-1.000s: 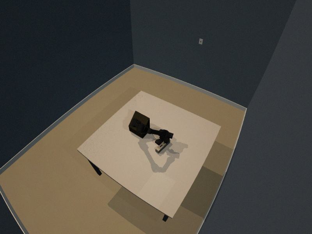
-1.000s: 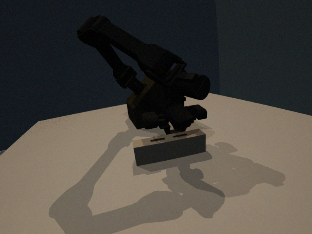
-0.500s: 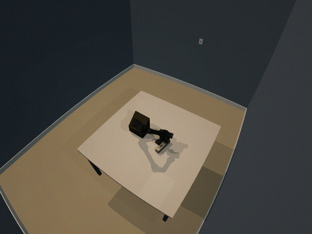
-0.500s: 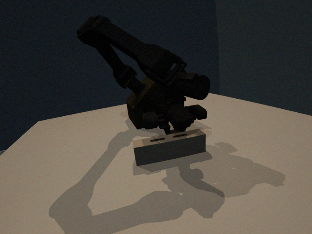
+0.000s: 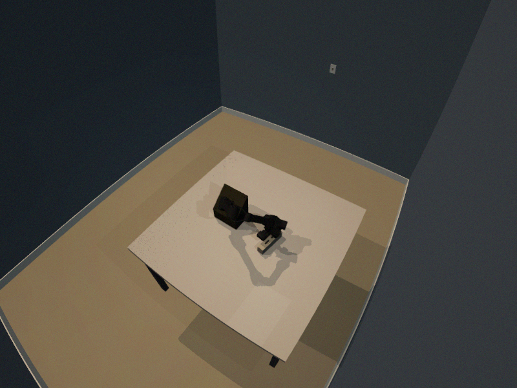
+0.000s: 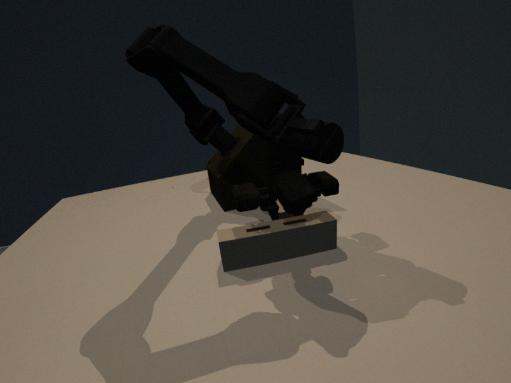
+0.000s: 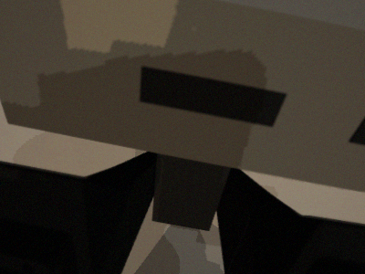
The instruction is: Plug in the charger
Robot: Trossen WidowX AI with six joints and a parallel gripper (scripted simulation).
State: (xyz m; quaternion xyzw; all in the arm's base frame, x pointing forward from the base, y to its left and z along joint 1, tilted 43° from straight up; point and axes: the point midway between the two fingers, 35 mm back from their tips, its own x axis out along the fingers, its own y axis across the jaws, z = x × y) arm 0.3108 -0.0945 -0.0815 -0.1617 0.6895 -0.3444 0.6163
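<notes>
Right now the dark charger is 2 cm ahead of my gripper tip and 1 cm above it.
</notes>
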